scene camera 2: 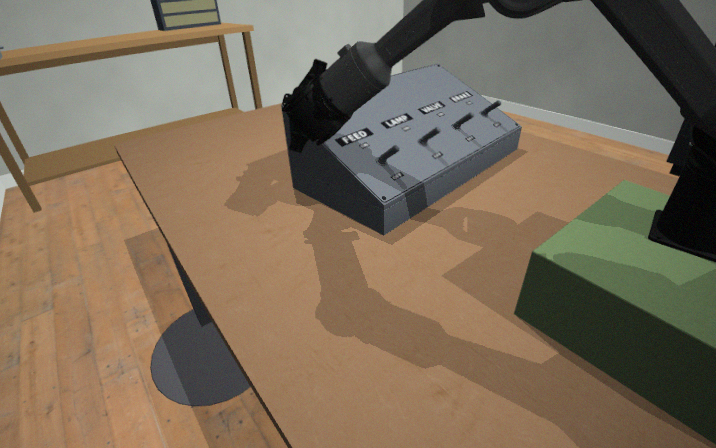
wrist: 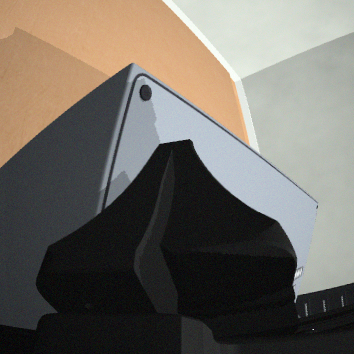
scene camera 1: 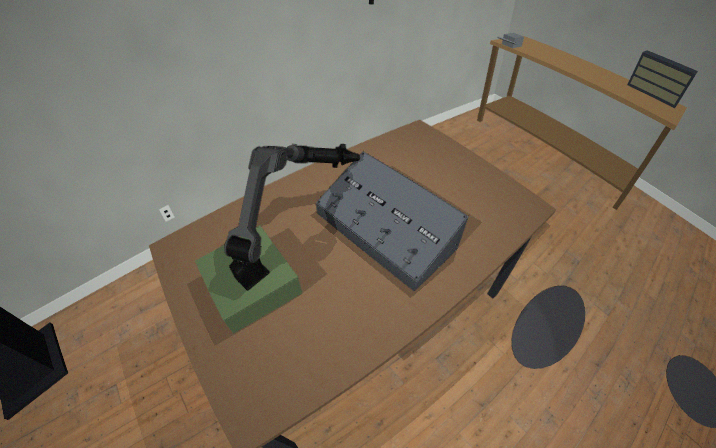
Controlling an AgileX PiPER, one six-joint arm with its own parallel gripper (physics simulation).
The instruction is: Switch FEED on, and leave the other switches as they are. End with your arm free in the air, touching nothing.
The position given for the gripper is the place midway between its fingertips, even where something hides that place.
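Note:
There's a grey sloped switch box (scene camera 2: pixel 346 173), and you can find the box in the other scene view too (scene camera 1: pixel 416 218). As for the gripper (scene camera 2: pixel 304 105), it's there as well, and the wrist view has it at (wrist: pixel 178 162).

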